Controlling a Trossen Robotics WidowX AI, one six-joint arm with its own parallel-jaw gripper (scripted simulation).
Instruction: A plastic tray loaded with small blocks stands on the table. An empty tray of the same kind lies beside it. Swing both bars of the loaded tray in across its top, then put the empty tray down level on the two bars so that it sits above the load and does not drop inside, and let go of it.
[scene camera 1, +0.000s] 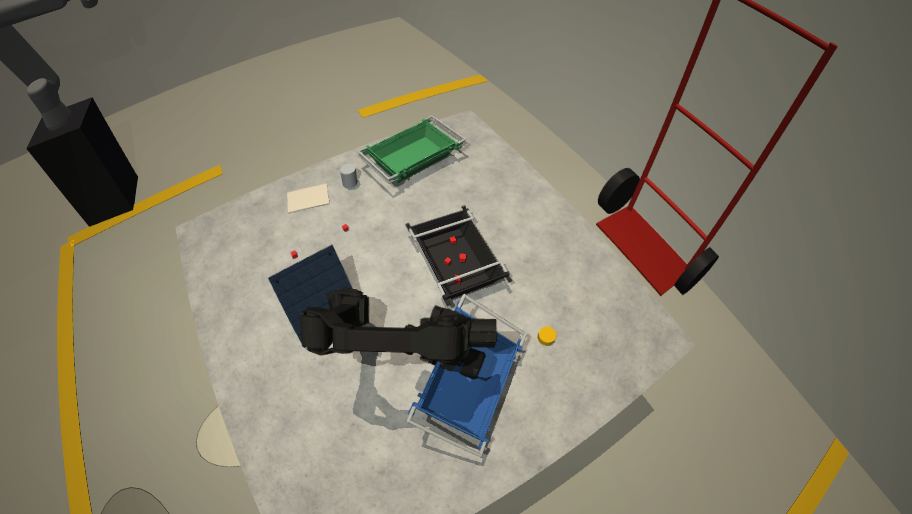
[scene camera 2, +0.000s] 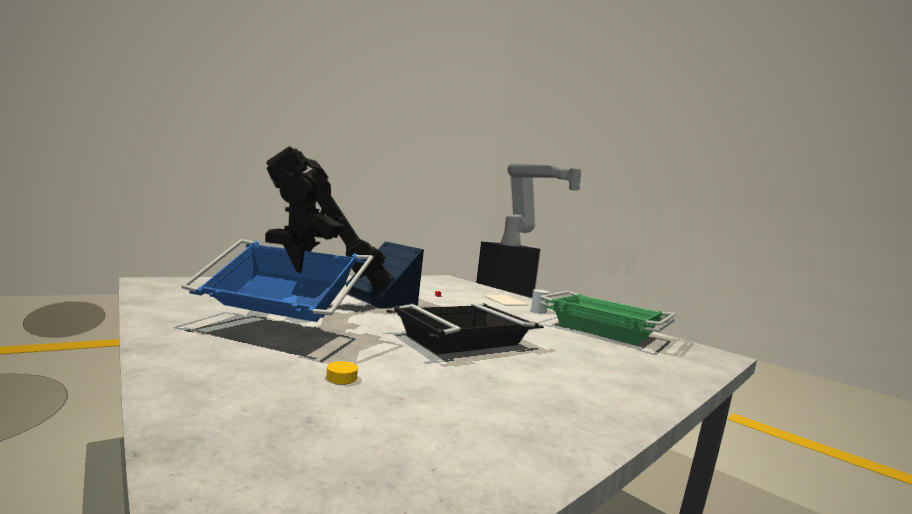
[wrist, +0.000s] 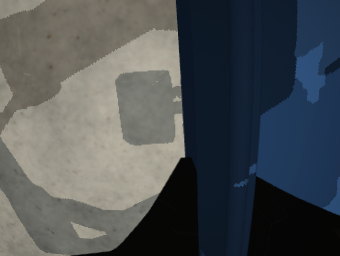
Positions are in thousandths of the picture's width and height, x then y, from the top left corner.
gripper: scene camera 1 482, 711; scene camera 2 329, 530; wrist 584, 650
blue tray: scene camera 1 514, 789; scene camera 2 288, 542; wrist 746, 338
